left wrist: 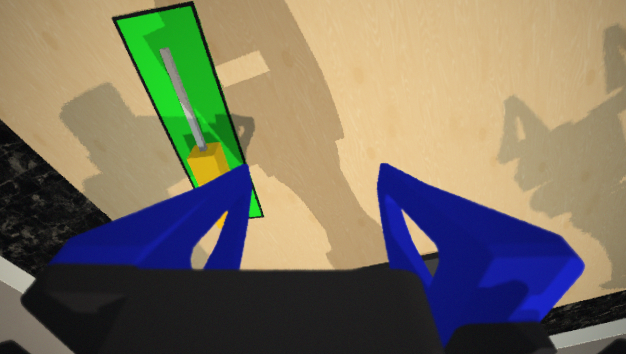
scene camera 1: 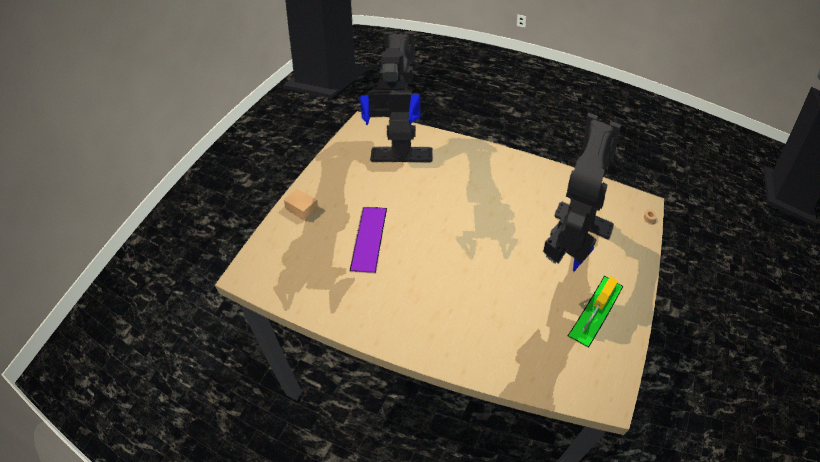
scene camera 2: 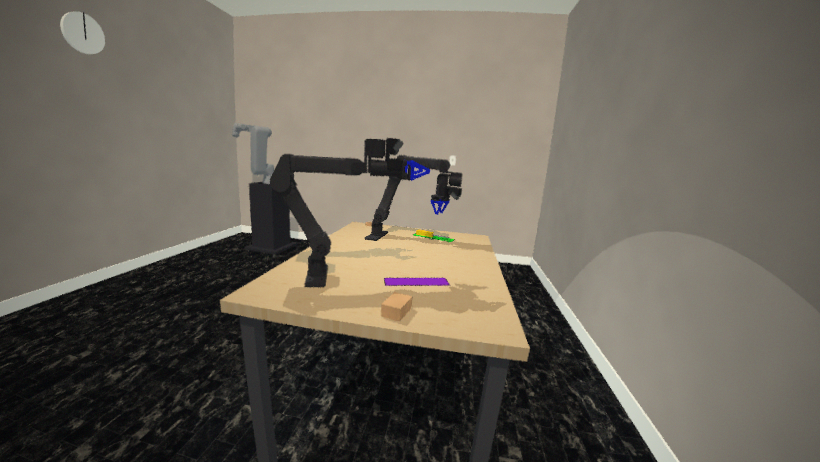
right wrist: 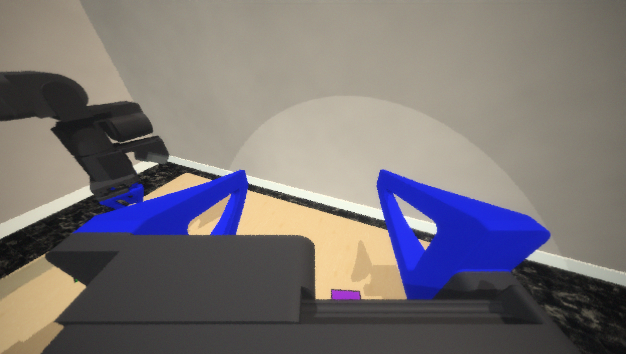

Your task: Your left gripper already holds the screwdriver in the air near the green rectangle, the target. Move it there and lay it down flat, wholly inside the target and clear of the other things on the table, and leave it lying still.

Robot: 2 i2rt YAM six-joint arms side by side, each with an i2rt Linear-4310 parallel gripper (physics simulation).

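Observation:
The screwdriver (scene camera 1: 607, 291) (scene camera 2: 424, 233) (left wrist: 208, 167), with yellow handle and grey shaft, lies flat on the green rectangle (scene camera 1: 580, 337) (scene camera 2: 444, 238) (left wrist: 135, 37). Its shaft tip is inside the outline; the handle is near the rectangle's upper end in scene camera 1. In the left wrist view a finger hides part of the handle and that end's edge. My left gripper (scene camera 1: 577, 264) (scene camera 2: 439, 212) (left wrist: 314, 175) is open and empty, above the table and apart from the screwdriver. My right gripper (scene camera 1: 391, 121) (scene camera 2: 428, 170) (right wrist: 312, 177) is open and empty, high above the table.
A purple rectangle (scene camera 1: 368, 239) (scene camera 2: 416, 281) (right wrist: 346, 294) is marked on the table (scene camera 1: 459, 321) (scene camera 2: 355, 261). An orange-tan block (scene camera 1: 300, 204) (scene camera 2: 396, 307) stands near the table's left edge in scene camera 1. A small brown ring-shaped object (scene camera 1: 644, 218) lies near the right edge there.

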